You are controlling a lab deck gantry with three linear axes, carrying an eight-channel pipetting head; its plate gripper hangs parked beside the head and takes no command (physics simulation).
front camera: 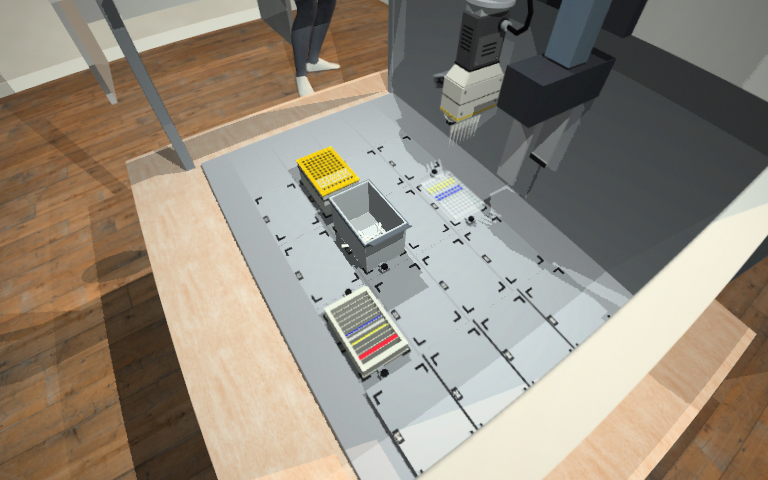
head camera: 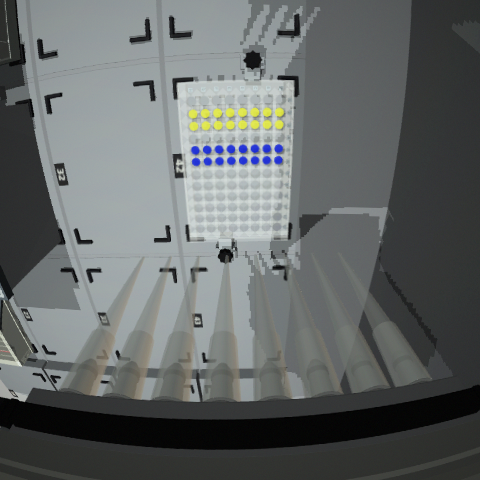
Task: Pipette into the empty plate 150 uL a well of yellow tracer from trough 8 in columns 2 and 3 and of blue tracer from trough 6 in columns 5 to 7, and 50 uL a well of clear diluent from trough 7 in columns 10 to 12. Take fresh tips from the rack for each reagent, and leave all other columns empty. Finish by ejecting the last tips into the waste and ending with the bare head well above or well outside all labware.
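Observation:
The pipetting head (front camera: 472,93) hangs high above the deck at the back, carrying eight tips (front camera: 464,130) (head camera: 222,340) that look clear and empty in the head view. The plate (front camera: 467,203) (head camera: 260,236) shows yellow in columns 2 and 3 and blue in columns 5 and 6. Its other columns look colourless. The trough rack (front camera: 385,357) shows blue, yellow and red troughs; the clear one is hard to tell. The tip rack (front camera: 325,164) has dark empty holes and some pale tips towards its front. The plate gripper hangs beside the head; its finger spacing is unclear.
The open grey waste bin (front camera: 386,250), with loose white tips (front camera: 372,227) inside, stands between the tip rack and the trough rack. Its walls rise above the deck. A dark carriage block (front camera: 532,93) hangs beside the head. A person's legs (front camera: 308,39) show behind the table.

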